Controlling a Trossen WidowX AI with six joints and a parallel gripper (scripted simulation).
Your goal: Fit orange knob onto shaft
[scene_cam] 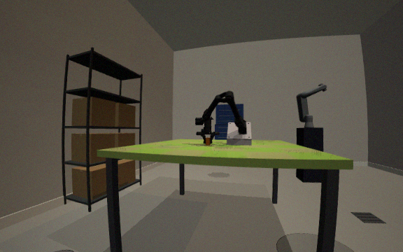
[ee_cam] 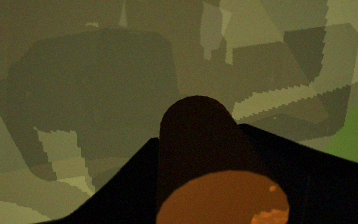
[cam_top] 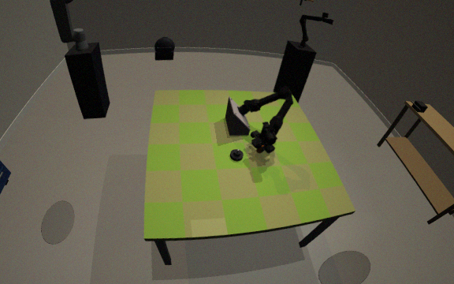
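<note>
Now: gripper tip 3 cm below the orange knob. Also, from my gripper tip: round pedestal 3 cm ahead, 17 cm to the right, 2 cm above.
</note>
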